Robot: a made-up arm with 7 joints.
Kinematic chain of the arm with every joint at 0, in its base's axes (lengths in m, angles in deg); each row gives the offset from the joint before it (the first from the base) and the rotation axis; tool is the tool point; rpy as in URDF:
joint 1: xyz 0 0 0.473 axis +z
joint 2: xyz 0 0 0 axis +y
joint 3: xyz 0 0 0.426 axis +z
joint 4: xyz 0.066 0 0 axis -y
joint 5: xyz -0.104 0 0.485 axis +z
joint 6: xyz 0 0 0 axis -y
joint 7: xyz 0.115 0 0 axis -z
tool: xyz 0 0 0 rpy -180 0 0
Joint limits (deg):
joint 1: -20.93..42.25
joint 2: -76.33..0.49
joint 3: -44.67..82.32
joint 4: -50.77..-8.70
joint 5: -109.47..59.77
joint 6: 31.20..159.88
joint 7: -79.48..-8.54
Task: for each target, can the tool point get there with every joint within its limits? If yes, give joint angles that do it. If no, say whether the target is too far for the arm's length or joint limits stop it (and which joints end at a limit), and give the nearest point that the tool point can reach.
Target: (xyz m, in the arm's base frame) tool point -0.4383 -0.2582 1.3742
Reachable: yes | joints 22.19 -45.10 -15.52 -35.14 -7.48 108.95 -73.87
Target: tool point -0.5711 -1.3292 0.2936
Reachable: no: too far | nearest point -0.6276 -0.7339 0.6886 | short by 0.717 m
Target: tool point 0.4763 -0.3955 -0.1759
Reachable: no: joint limits stop it (at a limit: joint 1, joint 2, joint 3, joint 4, joint 6) | nearest point -0.2801 -0.7667 0.9236 | short by 1.385 m
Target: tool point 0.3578 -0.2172 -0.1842
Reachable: no: joint limits stop it (at a limit: joint 1, joint 2, joint 3, joint 4, joint 6) | nearest point -0.2784 -0.7650 0.9253 | short by 1.391 m
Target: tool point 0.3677 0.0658 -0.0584
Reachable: no: joint limits stop it (at a limit: joint 2, joint 4, joint 6) | nearest point 0.4832 0.0865 1.2436 | short by 1.307 m
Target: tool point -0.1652 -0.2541 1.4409
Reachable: yes | joints 32.17 -29.60 -13.34 -29.10 -84.29 53.16 -28.00
